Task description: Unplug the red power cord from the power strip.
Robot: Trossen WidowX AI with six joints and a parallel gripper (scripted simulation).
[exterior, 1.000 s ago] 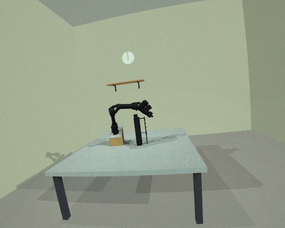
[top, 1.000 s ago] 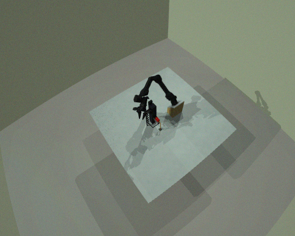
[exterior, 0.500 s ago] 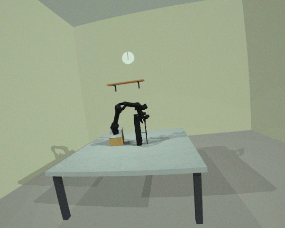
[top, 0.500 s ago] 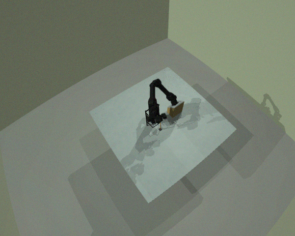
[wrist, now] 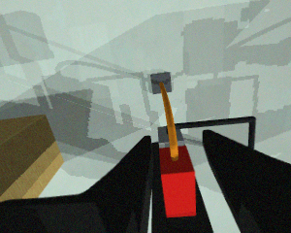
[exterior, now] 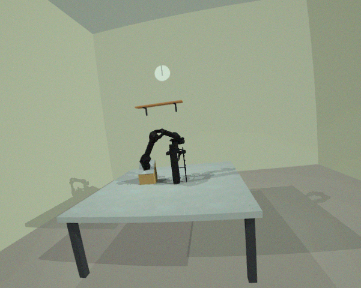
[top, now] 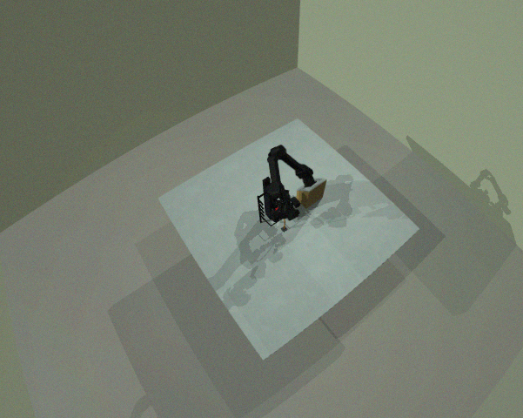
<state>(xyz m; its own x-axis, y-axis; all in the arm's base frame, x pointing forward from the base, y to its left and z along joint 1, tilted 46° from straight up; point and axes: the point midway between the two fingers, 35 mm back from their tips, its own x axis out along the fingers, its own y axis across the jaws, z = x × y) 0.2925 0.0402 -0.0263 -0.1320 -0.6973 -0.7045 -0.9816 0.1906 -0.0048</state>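
The red plug lies 1 cm behind my gripper tip, 7 cm to the right of it and 1 cm below it. Round my gripper tip: grey block 17 cm below.
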